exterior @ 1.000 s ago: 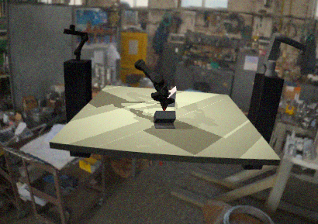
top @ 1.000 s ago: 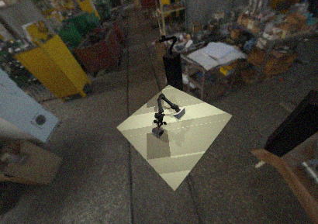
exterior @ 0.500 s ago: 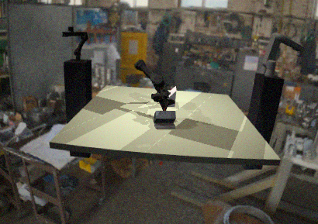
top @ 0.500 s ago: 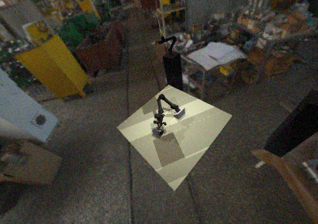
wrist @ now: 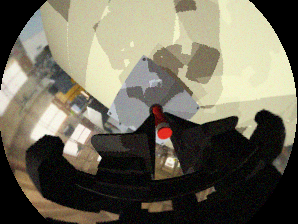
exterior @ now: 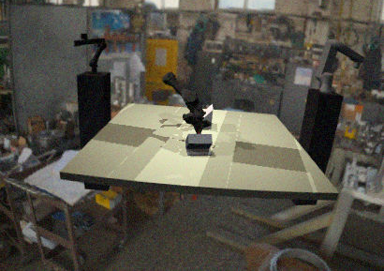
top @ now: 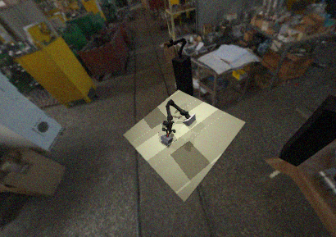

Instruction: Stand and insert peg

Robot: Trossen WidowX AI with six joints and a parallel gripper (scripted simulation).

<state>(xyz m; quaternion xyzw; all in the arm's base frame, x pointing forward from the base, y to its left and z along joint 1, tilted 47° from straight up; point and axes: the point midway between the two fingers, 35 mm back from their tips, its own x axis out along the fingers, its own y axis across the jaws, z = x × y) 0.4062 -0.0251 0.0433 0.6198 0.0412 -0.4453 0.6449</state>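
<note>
Right now my gripper tip is 1 cm past the red peg and 1 cm below it. From my gripper tip the other things lie so: sloped panel: 3 cm ahead, 3 cm below.
</note>
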